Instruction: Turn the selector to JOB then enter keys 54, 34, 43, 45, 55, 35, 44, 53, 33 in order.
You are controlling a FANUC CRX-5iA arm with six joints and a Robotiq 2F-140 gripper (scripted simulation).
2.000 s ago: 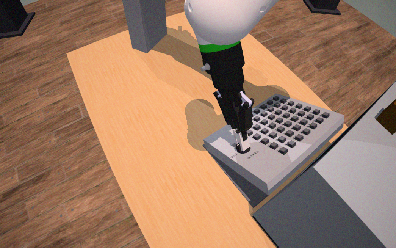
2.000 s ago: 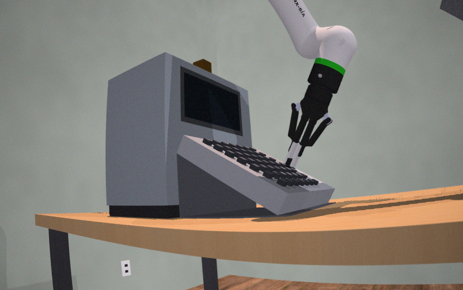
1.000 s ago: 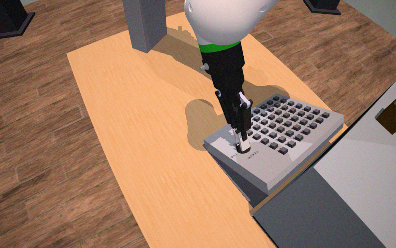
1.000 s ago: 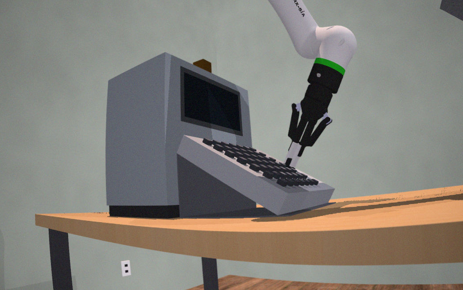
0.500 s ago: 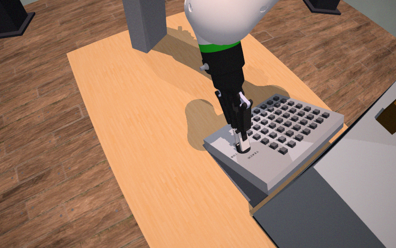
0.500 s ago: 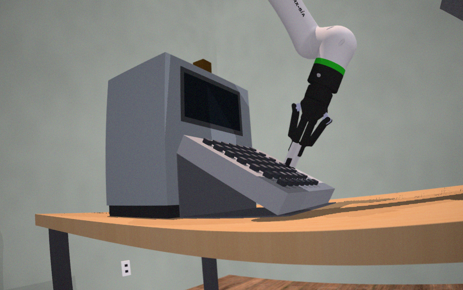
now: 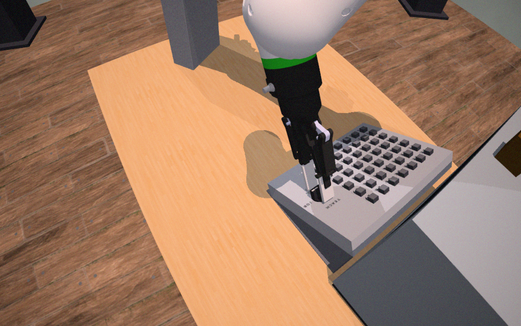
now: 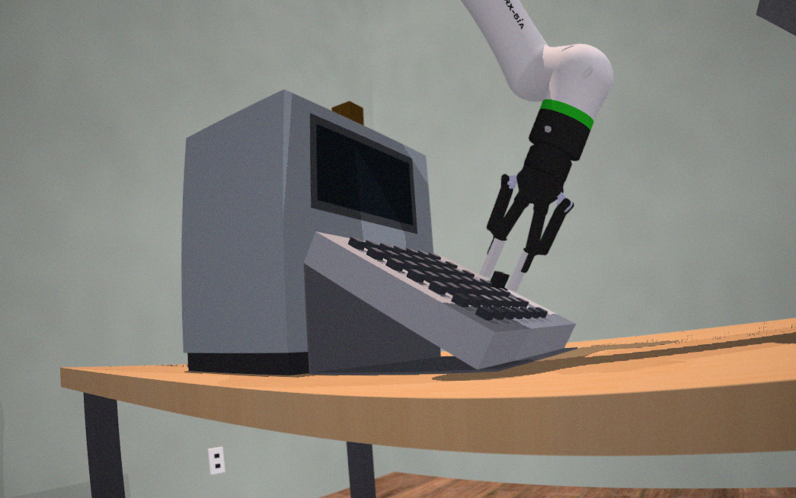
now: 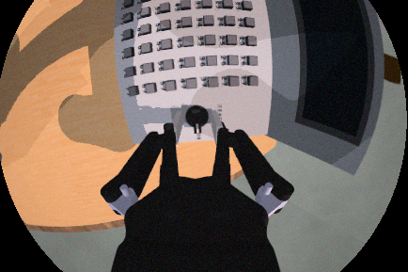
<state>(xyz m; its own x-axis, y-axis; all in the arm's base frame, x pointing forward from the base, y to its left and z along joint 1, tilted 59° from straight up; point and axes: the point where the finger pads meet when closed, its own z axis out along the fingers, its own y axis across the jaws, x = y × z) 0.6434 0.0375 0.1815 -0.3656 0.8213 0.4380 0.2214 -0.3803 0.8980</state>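
The black selector knob is 1 cm ahead of my hand and 2 cm below it. The rest, counted from my hand: grey keypad panel: 2 cm behind, 12 cm to the left, 7 cm below; then key: 9 cm behind, 17 cm to the left, 3 cm below.
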